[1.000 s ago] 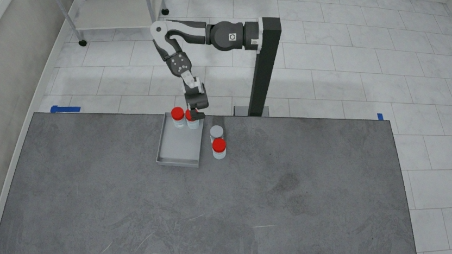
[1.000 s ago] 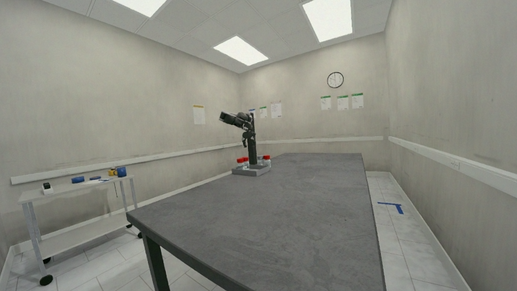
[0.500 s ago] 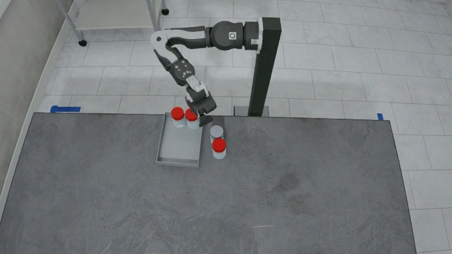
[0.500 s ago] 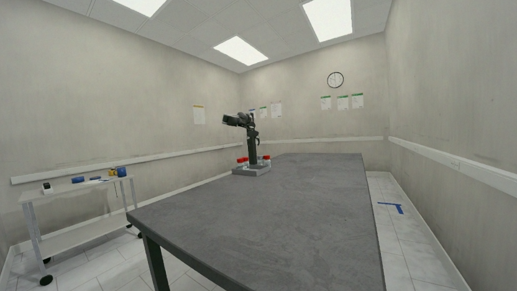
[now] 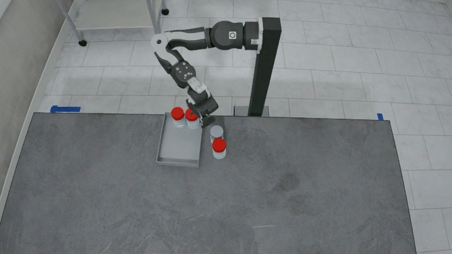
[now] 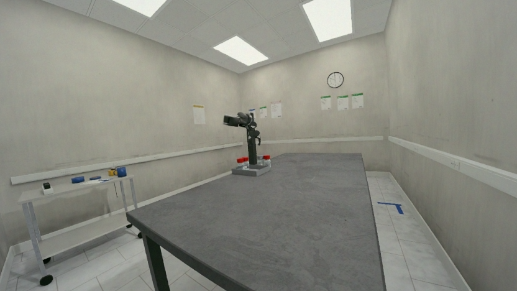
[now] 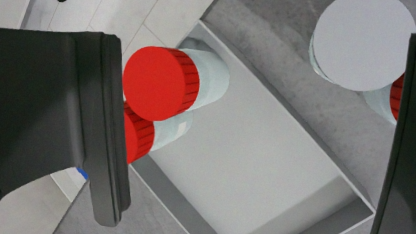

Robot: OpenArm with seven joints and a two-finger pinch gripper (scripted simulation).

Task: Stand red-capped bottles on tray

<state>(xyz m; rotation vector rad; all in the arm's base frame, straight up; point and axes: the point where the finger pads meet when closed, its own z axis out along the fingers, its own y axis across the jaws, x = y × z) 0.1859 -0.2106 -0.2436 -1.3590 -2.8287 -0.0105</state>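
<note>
Right now my hand is 160 mm above the grey-capped bottle, 50 mm to the right of it and 10 mm short of it. The rest, counted from my hand: grey tray (190 mm below, 100 mm to the right, 10 mm ahead).
</note>
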